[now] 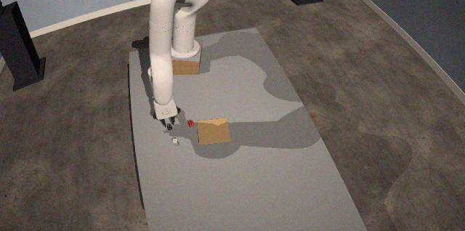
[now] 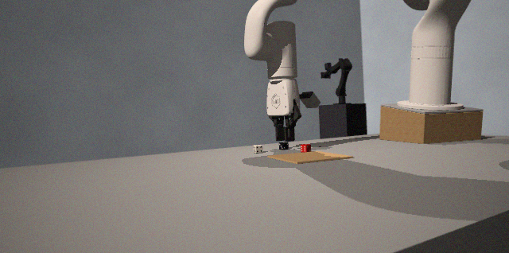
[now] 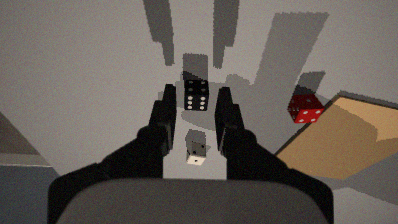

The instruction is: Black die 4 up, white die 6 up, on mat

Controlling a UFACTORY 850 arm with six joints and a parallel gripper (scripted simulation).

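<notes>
Now: the black die 10 mm ahead of my hand and 30 mm below it. Also, from my hand: tan mat (100 mm ahead, 180 mm to the left, 40 mm below); then red die (30 mm ahead, 100 mm to the left, 30 mm below); then white die (100 mm ahead, 30 mm below).
</notes>
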